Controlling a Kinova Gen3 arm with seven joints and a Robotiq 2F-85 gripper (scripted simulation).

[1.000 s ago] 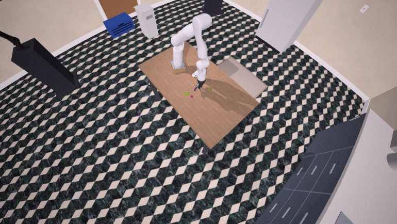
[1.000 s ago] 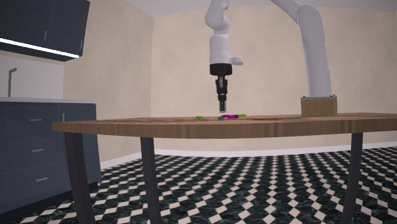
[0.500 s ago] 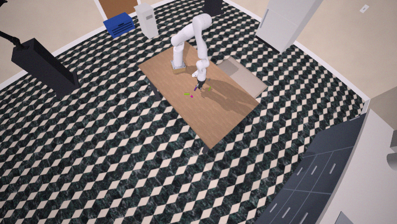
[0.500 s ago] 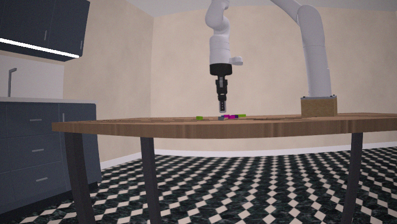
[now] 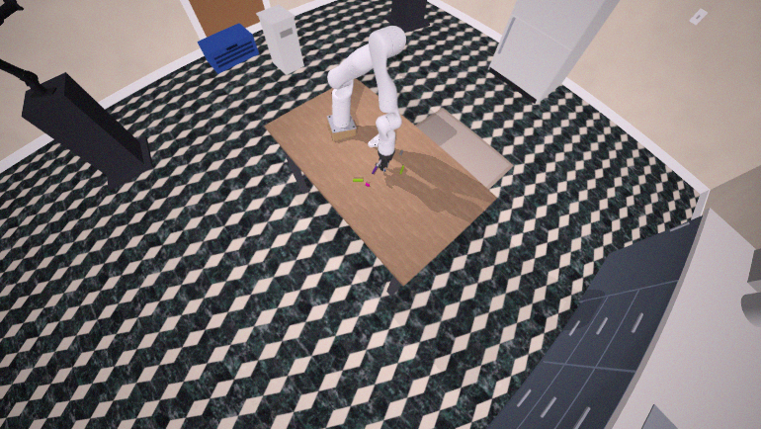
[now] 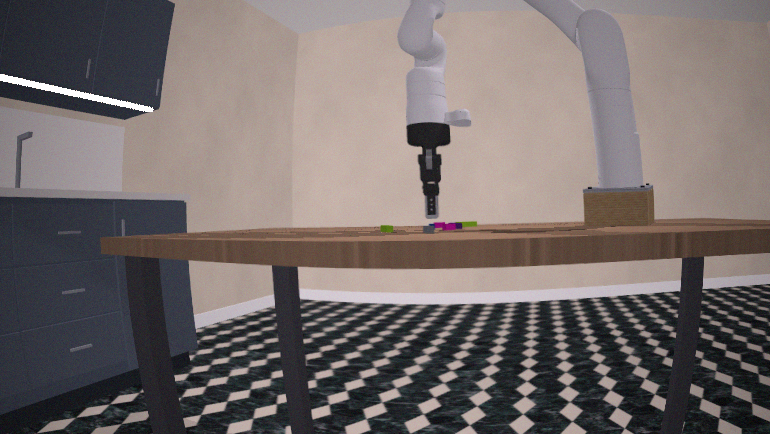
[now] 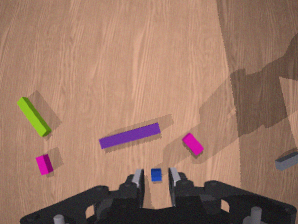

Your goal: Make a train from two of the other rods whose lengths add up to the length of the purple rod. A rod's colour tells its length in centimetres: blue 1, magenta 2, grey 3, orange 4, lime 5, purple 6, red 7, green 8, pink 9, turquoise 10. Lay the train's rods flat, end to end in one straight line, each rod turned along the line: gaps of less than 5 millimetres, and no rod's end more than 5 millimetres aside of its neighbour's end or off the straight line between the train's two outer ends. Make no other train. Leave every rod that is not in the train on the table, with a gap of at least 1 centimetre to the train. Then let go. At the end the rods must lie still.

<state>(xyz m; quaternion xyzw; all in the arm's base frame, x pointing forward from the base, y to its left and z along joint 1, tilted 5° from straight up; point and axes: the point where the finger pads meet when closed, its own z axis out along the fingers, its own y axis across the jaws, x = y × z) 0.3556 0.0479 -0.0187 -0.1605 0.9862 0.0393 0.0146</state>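
Now: hand 30 mm above the blue rod. The rest, counted from my hand: purple rod (30 mm behind, 40 mm to the right, 30 mm below); then grey rod (50 mm behind, 140 mm to the left, 30 mm below).
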